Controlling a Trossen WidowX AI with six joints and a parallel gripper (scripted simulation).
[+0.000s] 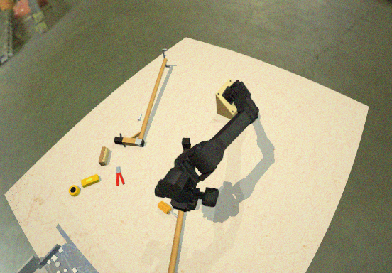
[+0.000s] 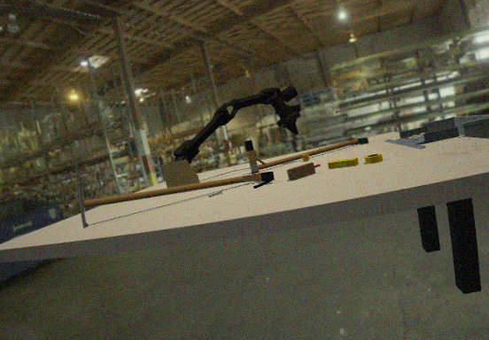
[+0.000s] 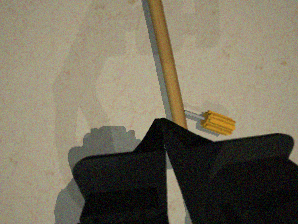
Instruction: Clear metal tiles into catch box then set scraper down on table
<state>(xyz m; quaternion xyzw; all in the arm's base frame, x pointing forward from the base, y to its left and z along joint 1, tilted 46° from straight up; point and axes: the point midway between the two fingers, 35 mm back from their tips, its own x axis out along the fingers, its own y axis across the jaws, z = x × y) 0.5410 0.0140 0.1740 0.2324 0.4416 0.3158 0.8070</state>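
My gripper tip is 110 mm to the left of the screwdriver, 110 mm above it and 10 mm short of it. The rest, counted from my gripper tip: yellow tape roll: 520 mm to the right, 180 mm ahead, 110 mm below; yellow level: 490 mm to the right, 110 mm below, 90 mm ahead; wooden block: 500 mm to the right, 100 mm below, 50 mm behind.
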